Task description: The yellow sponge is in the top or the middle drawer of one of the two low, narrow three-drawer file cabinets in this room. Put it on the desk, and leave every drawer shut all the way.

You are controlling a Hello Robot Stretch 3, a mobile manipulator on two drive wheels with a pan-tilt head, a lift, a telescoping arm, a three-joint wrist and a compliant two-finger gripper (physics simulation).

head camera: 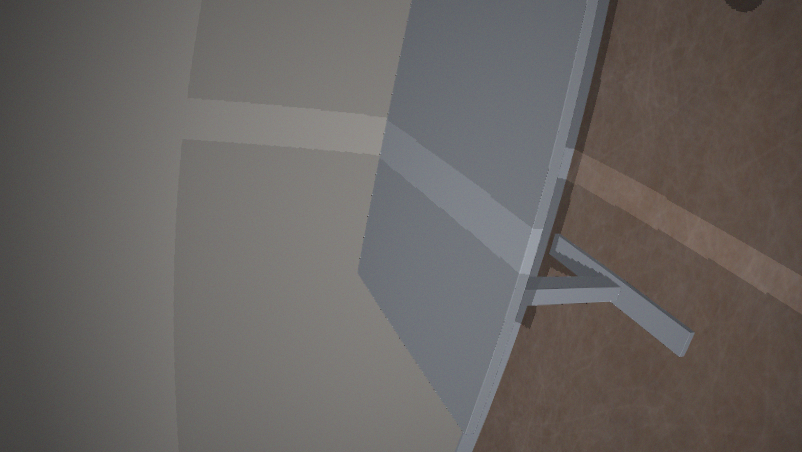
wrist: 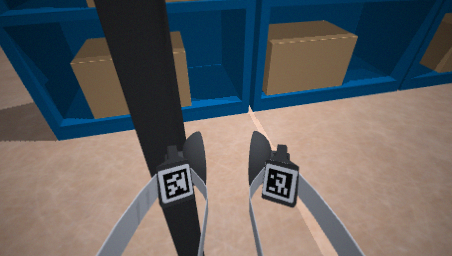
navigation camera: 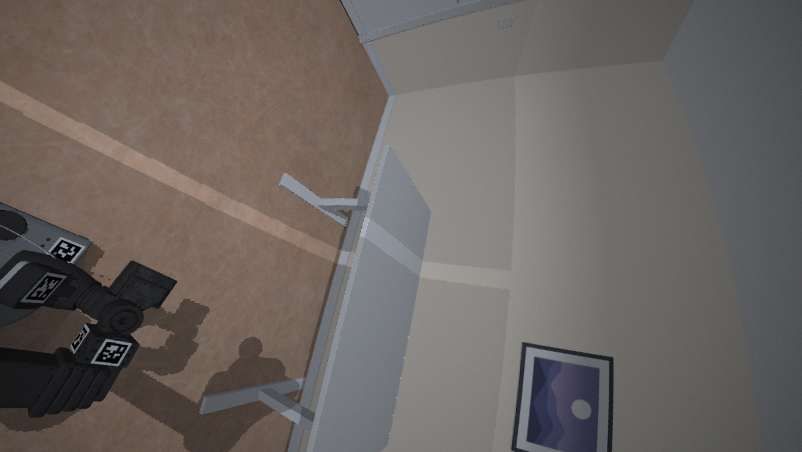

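Where they show: gripper, fingertip midpoint: (wrist: pixel 226 150); robot's base, link origin: (navigation camera: pixel 4 223).
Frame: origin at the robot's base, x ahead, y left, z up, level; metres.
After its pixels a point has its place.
A desk with a plain grey top (head camera: pixel 482 101) {x 0.305, y -0.995, z 0.720 m} (navigation camera: pixel 370 314) {x 0.171, y -0.950, z 0.720 m} stands along the wall. It shows tilted in the head and navigation views, with nothing standing on the visible part of its top. My gripper (wrist: pixel 226 150) {x -0.008, y 0.091, z 0.580 m} is open in the wrist view, its two fingertips apart with bare floor showing between them. It is over the floor in front of blue shelving, and does not show near the desk. The yellow sponge and the two file cabinets do not show in these views.
Blue shelving (wrist: pixel 251 60) {x 0.161, y 0.935, z 0.287 m} holds cardboard boxes (wrist: pixel 310 62) {x 0.468, y 1.007, z 0.237 m} in the wrist view. A dark bar (wrist: pixel 145 75) crosses that view. The desk's splayed legs (head camera: pixel 651 314) (navigation camera: pixel 230 395) reach over the floor. A framed picture (navigation camera: pixel 567 401) {x 0.016, y -1.556, z 1.625 m} hangs on the wall. My wrist (navigation camera: pixel 106 336) {x -0.041, y -0.131, z 0.809 m} shows at lower left.
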